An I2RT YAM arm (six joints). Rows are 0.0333 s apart.
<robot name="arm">
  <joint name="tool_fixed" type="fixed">
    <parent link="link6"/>
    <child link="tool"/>
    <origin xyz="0 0 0" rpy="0 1.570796 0"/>
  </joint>
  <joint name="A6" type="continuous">
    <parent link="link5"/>
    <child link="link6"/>
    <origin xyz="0.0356 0 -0.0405" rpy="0 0 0"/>
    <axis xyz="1 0 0"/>
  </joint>
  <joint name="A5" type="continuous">
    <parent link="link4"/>
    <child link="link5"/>
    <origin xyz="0.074 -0.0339 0.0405" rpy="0 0 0"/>
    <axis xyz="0 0 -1"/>
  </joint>
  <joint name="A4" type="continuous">
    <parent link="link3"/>
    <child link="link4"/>
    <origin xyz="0.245 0.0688 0.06" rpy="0 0 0"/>
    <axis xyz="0 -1 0"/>
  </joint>
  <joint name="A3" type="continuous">
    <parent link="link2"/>
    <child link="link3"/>
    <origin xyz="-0.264 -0.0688 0" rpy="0 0 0"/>
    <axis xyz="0 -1 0"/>
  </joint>
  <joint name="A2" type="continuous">
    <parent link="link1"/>
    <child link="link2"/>
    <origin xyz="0.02 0.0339 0.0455" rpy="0 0 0"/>
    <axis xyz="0 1 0"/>
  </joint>
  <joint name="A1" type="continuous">
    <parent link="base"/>
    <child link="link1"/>
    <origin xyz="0 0 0.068" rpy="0 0 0"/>
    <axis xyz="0 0 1"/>
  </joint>
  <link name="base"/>
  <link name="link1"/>
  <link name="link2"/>
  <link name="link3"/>
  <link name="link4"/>
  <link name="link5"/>
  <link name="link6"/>
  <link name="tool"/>
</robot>
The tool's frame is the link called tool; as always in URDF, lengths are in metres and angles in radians. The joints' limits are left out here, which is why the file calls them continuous.
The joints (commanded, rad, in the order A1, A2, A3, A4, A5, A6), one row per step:
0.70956 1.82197 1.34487 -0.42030 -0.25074 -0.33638
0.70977 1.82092 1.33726 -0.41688 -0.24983 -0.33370
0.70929 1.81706 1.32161 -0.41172 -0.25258 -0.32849
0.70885 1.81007 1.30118 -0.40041 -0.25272 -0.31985
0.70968 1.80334 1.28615 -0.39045 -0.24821 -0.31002
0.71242 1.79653 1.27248 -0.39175 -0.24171 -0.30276
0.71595 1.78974 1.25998 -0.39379 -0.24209 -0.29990
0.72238 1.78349 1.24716 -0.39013 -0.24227 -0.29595
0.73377 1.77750 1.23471 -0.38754 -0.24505 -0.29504
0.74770 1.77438 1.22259 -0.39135 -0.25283 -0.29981
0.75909 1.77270 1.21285 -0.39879 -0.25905 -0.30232
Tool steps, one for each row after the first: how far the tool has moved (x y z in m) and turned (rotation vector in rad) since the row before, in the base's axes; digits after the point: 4 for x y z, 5 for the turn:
-0.0007 -0.0006 -0.0018 -0.00179 0.00347 -0.00239
-0.0017 -0.0016 -0.0031 -0.00116 0.00945 -0.00274
-0.0021 -0.0020 -0.0030 0.00120 0.00668 -0.00695
-0.0017 -0.0013 -0.0015 0.00124 0.00209 -0.00945
-0.0028 -0.0013 -0.0018 -0.00710 0.00698 -0.00681
-0.0031 -0.0008 -0.0015 -0.00402 0.00767 0.00155
-0.0034 0.0003 -0.0014 -0.00070 0.00452 0.00348
-0.0048 0.0017 -0.0015 -0.00066 0.00489 0.01235
-0.0058 0.0022 -0.0028 -0.00525 0.01097 0.02226
-0.0049 0.0015 -0.0028 -0.00751 0.01334 0.01698

